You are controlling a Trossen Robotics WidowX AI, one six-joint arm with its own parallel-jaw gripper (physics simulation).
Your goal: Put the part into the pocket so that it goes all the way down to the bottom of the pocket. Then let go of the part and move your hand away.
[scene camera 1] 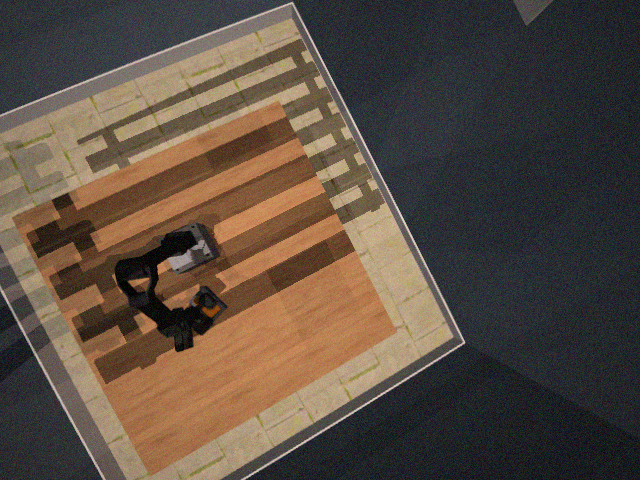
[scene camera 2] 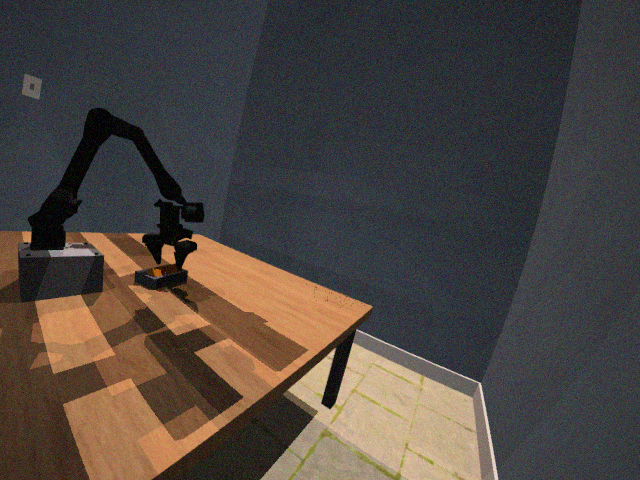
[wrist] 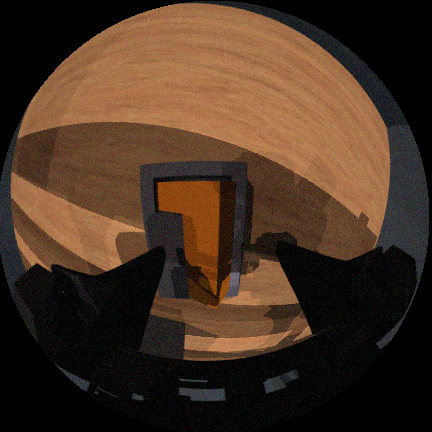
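Pixels of known places: gripper, fingertip midpoint: [scene camera 1: 202, 310] [scene camera 2: 168, 267] [wrist: 221, 249]; arm's base, origin of the base link: [scene camera 1: 186, 240] [scene camera 2: 46, 247].
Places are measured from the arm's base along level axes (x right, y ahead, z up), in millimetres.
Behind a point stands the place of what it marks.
An orange hooked part [scene camera 1: 210, 308] [scene camera 2: 158, 271] {x 102, y 260, z -55 mm} [wrist: 202, 200] {x 59, y 329, z -49 mm} lies in the pocket of a dark grey block [scene camera 1: 219, 300] {x 15, y 294, z -87 mm} [scene camera 2: 173, 281] {x 105, y 310, z -95 mm} [wrist: 148, 200] {x 16, y 313, z -69 mm} on the table. In the wrist view its far end lies inside the rim, with a thin dark gap beyond it. Its near end overlaps the near rim and looks raised, so the part seems tilted. The pocket floor under it is hidden. My gripper [scene camera 2: 169, 264] {x 84, y 299, z -50 mm} [wrist: 221, 249] {x 84, y 299, z -50 mm} is open and empty, pointing down just above the block. In the wrist view its fingers stand apart to the left and right of the part's near end.
The grey robot base [scene camera 1: 180, 263] {x 61, y 78, z 1 mm} [scene camera 2: 61, 273] {x 100, y 24, z -40 mm} stands on the wooden table [scene camera 1: 310, 310] {x -340, y 526, z -105 mm} [scene camera 2: 258, 273] {x 113, y 689, z -105 mm} close to the block. The black arm arches from it to the gripper. Patchy shadows cross the table top.
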